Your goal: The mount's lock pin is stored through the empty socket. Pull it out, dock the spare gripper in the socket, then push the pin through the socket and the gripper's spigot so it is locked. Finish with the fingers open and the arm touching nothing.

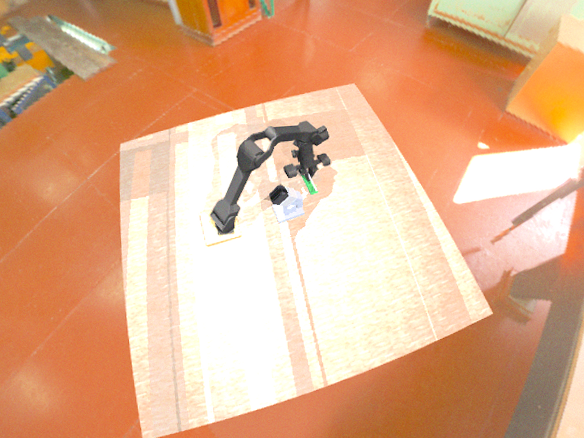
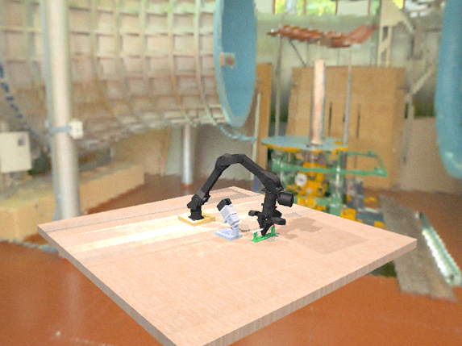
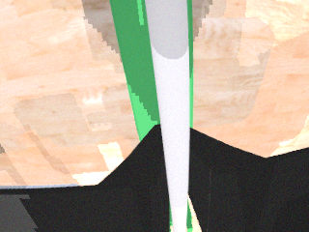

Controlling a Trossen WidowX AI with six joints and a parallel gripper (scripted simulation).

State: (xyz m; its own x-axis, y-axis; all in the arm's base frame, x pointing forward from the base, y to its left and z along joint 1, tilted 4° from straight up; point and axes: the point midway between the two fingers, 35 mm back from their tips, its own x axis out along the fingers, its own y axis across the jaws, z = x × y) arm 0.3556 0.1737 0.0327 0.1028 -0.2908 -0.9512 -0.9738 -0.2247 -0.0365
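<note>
Right now my gripper tip is 10 mm to the right of the green cradle and 10 mm below it. From my gripper tip the other things lie so: spare gripper: 120 mm to the right, 110 mm behind, 100 mm above; grey mount: 120 mm to the right, 90 mm behind, 40 mm above.
</note>
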